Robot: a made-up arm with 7 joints. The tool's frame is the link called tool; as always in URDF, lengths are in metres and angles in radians.
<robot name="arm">
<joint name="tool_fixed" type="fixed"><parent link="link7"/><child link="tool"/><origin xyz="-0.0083 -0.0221 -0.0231" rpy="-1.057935 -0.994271 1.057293"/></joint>
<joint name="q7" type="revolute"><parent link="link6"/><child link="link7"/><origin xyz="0.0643 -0.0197 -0.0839" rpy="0 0 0"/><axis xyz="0 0.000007 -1"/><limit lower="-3.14" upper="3.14" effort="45" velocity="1.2"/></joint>
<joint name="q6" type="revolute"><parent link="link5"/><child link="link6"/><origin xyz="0.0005 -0.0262 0.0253" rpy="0 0 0"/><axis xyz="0 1 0.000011"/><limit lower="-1.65" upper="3.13" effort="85" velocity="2.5"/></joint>
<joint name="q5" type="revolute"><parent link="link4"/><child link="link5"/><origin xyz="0.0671 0.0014 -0.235" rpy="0 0 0"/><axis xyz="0 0.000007 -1"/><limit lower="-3.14" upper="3.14" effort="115" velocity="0.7"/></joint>
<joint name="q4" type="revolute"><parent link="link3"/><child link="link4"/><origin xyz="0.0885 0.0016 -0.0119" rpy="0 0 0"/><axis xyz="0 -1 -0.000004"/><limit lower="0.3" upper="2.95" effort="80" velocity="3"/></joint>
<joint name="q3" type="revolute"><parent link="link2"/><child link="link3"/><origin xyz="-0.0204 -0.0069 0.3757" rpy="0 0 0"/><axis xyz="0 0 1"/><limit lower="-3.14" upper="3.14" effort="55" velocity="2.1"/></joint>
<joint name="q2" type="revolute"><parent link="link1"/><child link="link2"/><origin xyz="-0.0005 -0.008 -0.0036" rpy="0 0 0"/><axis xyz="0 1 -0.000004"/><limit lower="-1.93" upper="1.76" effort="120" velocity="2.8"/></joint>
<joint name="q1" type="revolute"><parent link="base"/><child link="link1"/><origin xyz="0.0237 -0.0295 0.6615" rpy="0 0 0"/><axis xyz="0 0 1"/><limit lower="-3.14" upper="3.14" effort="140" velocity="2.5"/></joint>
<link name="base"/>
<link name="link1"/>
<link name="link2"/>
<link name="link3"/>
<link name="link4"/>
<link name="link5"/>
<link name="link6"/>
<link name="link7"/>
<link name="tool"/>
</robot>
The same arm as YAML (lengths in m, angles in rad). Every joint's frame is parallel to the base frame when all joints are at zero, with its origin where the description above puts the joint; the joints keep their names.
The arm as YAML. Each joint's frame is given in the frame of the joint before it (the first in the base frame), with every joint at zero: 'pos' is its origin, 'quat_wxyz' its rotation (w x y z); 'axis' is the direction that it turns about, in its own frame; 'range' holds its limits. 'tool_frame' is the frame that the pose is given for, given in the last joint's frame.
length_unit: m
angle_unit: rad
joints:
  - joint: q1
    pos: [0.0237, -0.0295, 0.6615]
    quat_wxyz: [1.0, 0.0, 0.0, 0.0]
    axis: "+z"
    range: [-3.14, 3.14]
  - joint: q2
    pos: [-0.0005, -0.008, -0.0036]
    quat_wxyz: [1.0, 0.0, 0.0, 0.0]
    axis: "+y"
    range: [-1.93, 1.76]
  - joint: q3
    pos: [-0.0204, -0.0069, 0.3757]
    quat_wxyz: [1.0, 0.0, 0.0, 0.0]
    axis: "+z"
    range: [-3.14, 3.14]
  - joint: q4
    pos: [0.0885, 0.0016, -0.0119]
    quat_wxyz: [1.0, 0.0, 0.0, 0.0]
    axis: "-y"
    range: [0.3, 2.95]
  - joint: q5
    pos: [0.0671, 0.0014, -0.235]
    quat_wxyz: [1.0, 0.0, 0.0, 0.0]
    axis: "-z"
    range: [-3.14, 3.14]
  - joint: q6
    pos: [0.0005, -0.0262, 0.0253]
    quat_wxyz: [1.0, 0.0, 0.0, 0.0]
    axis: "+y"
    range: [-1.65, 3.13]
  - joint: q7
    pos: [0.0643, -0.0197, -0.0839]
    quat_wxyz: [1.0, 0.0, 0.0, 0.0]
    axis: "-z"
    range: [-3.14, 3.14]
tool_frame:
  pos: [-0.0083, -0.0221, -0.0231]
  quat_wxyz: [0.776623, -0.175345, -0.579239, 0.174909]

